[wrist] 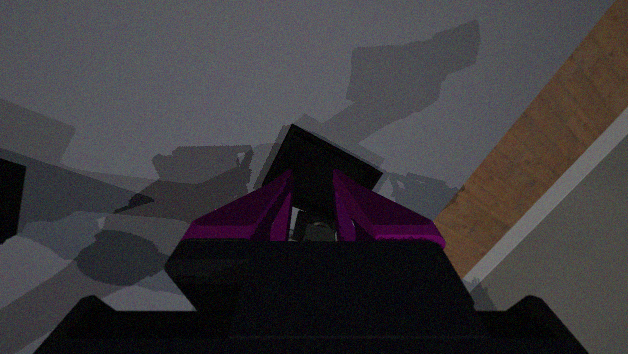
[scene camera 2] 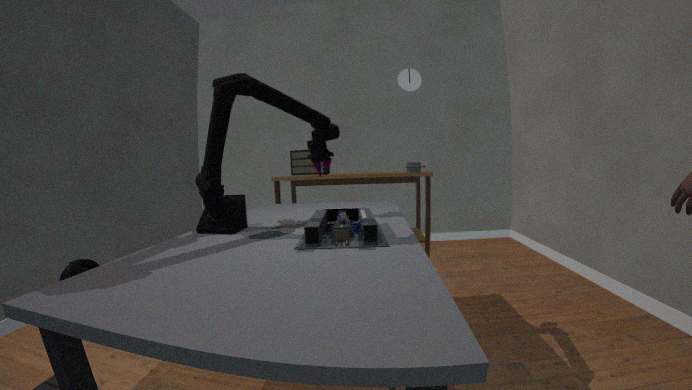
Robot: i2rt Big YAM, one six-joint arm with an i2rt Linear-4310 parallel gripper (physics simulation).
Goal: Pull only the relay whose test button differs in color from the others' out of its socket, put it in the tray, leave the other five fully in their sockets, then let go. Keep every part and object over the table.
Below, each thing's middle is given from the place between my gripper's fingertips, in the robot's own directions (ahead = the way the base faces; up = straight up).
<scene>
My gripper is now 70 mm short of the black tray (wrist: pixel 312 163), 50 mm to the left of it and 190 mm above it.
</scene>
